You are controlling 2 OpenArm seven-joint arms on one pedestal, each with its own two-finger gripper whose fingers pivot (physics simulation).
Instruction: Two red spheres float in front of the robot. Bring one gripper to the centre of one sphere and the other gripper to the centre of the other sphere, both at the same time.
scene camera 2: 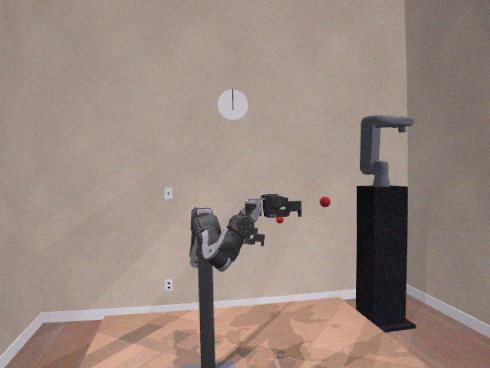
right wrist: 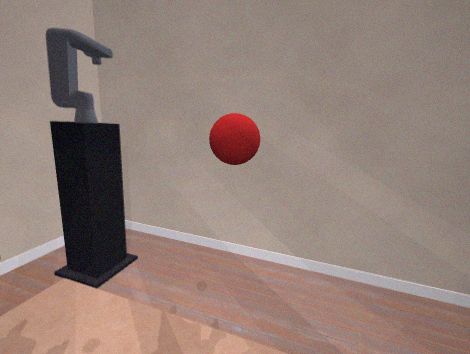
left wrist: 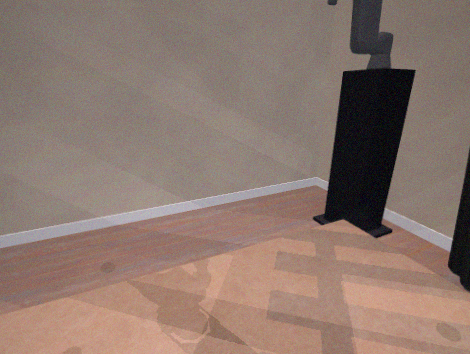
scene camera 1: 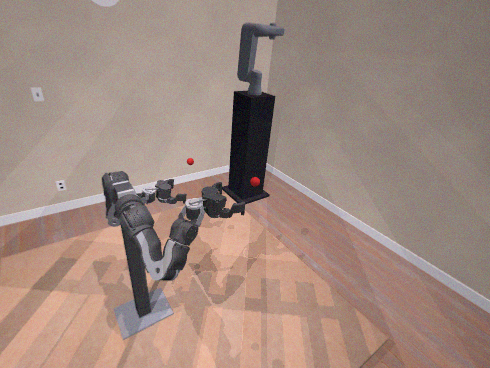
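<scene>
The larger-looking red sphere [scene camera 1: 255, 182] [scene camera 2: 325, 202] [right wrist: 234, 139] floats ahead of my right gripper [scene camera 1: 232, 197] [scene camera 2: 296, 208], which is open and empty, with a gap between them. In the right wrist view this sphere is horizontally centred and above mid-height. The smaller-looking red sphere [scene camera 1: 190, 161] [scene camera 2: 279, 220] floats ahead of and above my left gripper [scene camera 1: 178, 190] [scene camera 2: 260, 238], which is open and empty. In scene camera 2 its top edge is partly covered by the right gripper. No sphere shows in the left wrist view.
A black pedestal [scene camera 1: 250, 145] [scene camera 2: 381, 250] [left wrist: 370, 145] [right wrist: 90, 195] with a grey arm [scene camera 1: 247, 52] [scene camera 2: 370, 145] [left wrist: 366, 25] [right wrist: 62, 70] on top stands beyond the spheres, near the room corner. A dark shape [left wrist: 464, 235] shows at the left wrist view's right edge.
</scene>
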